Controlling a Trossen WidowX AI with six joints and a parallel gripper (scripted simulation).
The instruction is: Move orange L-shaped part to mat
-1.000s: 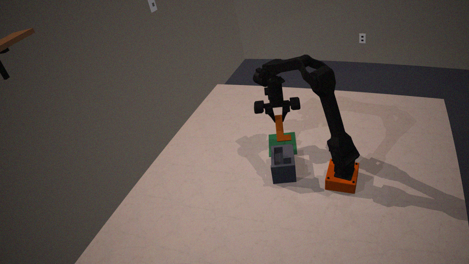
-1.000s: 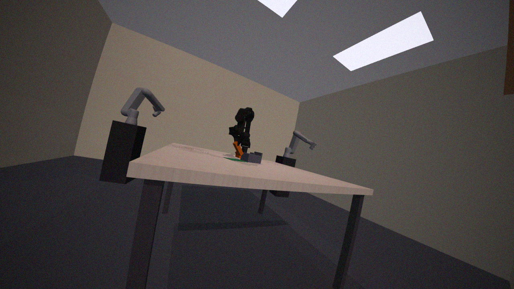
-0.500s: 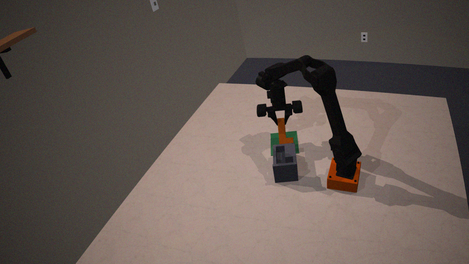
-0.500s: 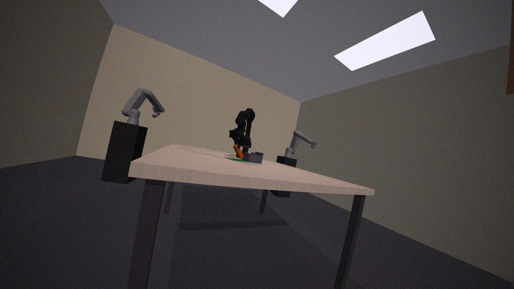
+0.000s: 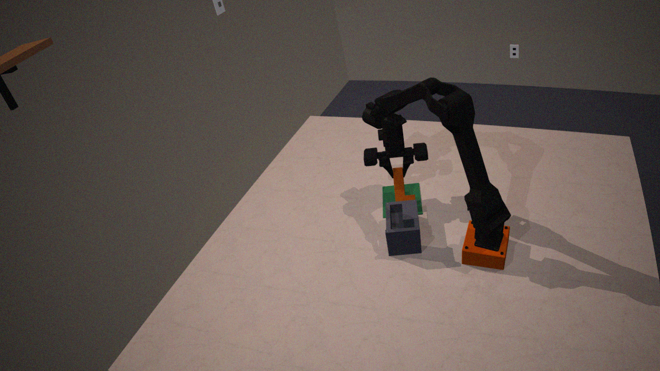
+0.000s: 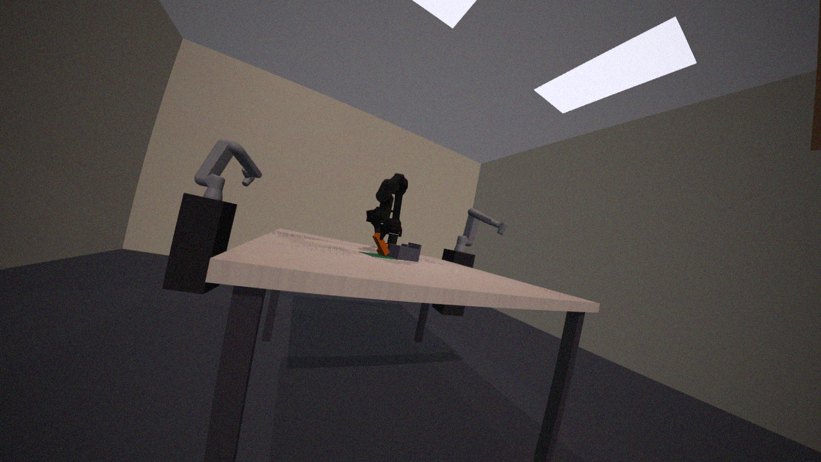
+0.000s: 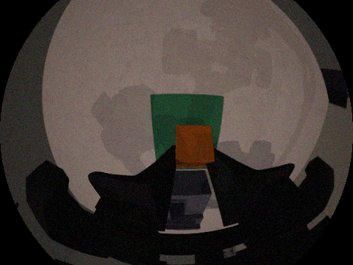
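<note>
Right now the orange L-shaped part is 3 cm behind my gripper tip, 2 cm to the left of it and 3 cm below it. Also, from my gripper tip: green mat: 1 cm behind, 2 cm to the left, 9 cm below.
</note>
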